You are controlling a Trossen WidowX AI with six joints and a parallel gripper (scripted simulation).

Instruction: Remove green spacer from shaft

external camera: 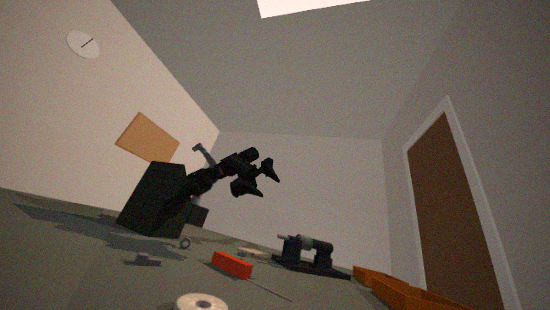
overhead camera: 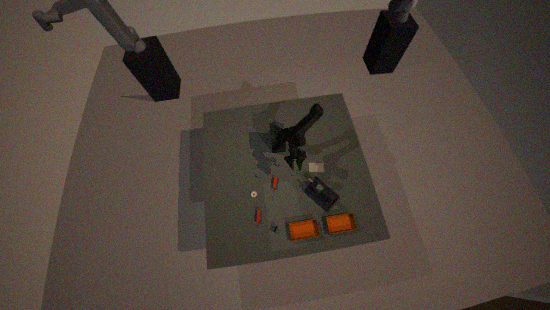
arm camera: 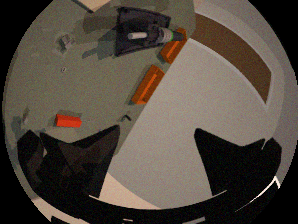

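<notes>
Right now the grey shaft is 110 mm ahead of my gripper tip, 160 mm to the left of it and 130 mm below it. Round my gripper tip: white ring: 70 mm ahead, 320 mm to the right, 210 mm below; beige card: 70 mm behind, 180 mm to the left, 210 mm below; greenish spacer: 130 mm ahead, 170 mm to the left, 130 mm below.
</notes>
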